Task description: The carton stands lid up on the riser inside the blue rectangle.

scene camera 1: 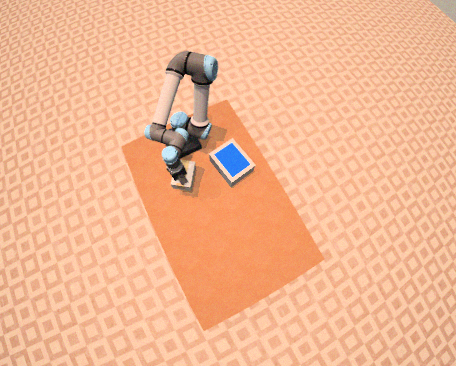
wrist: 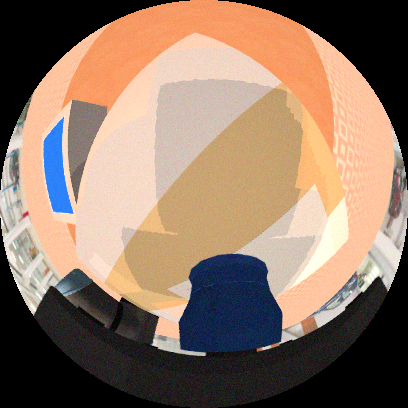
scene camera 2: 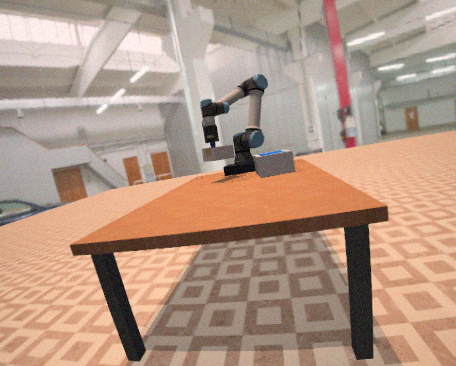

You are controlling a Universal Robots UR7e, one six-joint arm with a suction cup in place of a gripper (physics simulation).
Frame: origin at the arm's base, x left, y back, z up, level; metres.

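Where they show: hand, tool point: (wrist: 226, 260); arm's base, link origin: (scene camera 2: 244, 163).
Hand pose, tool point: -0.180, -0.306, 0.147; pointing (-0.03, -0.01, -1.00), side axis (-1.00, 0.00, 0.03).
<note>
Each offset is from my tool point to the top centre of the thing, as dx, dy, dz. Level surfaces: height alone.
The carton @(+0.025, +0.002, +0.017) (scene camera 1: 188, 176) (scene camera 2: 218, 153) (wrist: 200, 150), pale with a tan tape stripe across its lid, hangs level in the air above the table, lid up. My gripper (scene camera 1: 181, 181) (scene camera 2: 213, 145) (wrist: 230, 265), a dark blue suction cup, presses on the lid and holds the carton. The riser @(+0.350, -0.061, -0.088) (scene camera 1: 241, 176) (scene camera 2: 275, 164) (wrist: 86, 135), a grey block with a pale top, stands beside the carton, apart from it. The blue rectangle @(+0.350, -0.061, -0.088) (scene camera 1: 232, 160) (scene camera 2: 270, 153) (wrist: 56, 167) covers most of the riser's top. The carton's underside is hidden in the wrist view.
The orange-brown table @(dz -0.208) (scene camera 1: 235, 240) (scene camera 2: 225, 205) (wrist: 210, 20) carries the riser and the arm's dark base (scene camera 2: 239, 169). The base stands behind the carton and riser. The carton's shadow falls on the table. A patterned floor surrounds the table.
</note>
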